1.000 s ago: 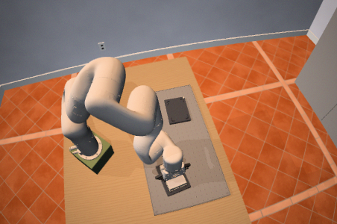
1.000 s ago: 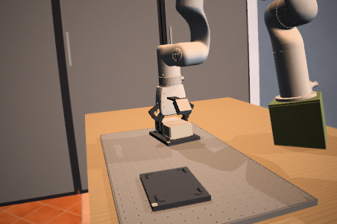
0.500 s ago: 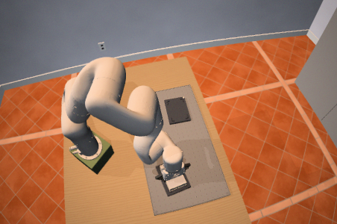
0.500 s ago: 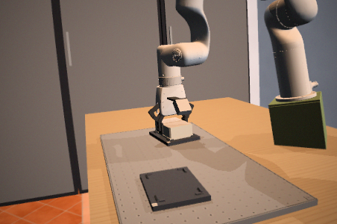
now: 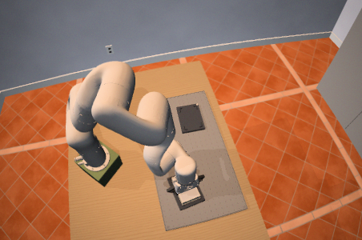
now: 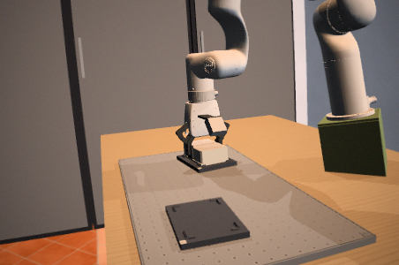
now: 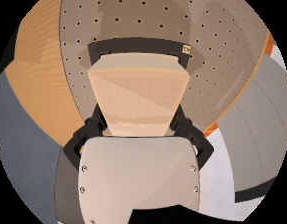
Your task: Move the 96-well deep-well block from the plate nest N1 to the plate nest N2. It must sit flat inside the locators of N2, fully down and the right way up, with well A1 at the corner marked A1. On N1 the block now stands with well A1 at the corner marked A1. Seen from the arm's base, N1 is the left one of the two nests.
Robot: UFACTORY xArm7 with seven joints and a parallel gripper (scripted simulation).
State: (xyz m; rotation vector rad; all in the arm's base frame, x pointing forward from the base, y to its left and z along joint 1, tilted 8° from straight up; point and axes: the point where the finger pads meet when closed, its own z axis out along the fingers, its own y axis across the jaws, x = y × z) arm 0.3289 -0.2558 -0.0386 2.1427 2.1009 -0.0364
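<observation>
My gripper is now right at the cream deep-well block. Also, from my hand: white A1 mark: 6 cm ahead, 7 cm to the left, 2 cm below; dark plate nest N1: 18 cm ahead, 34 cm to the left, 3 cm below; dark plate nest N2: 3 cm below.
</observation>
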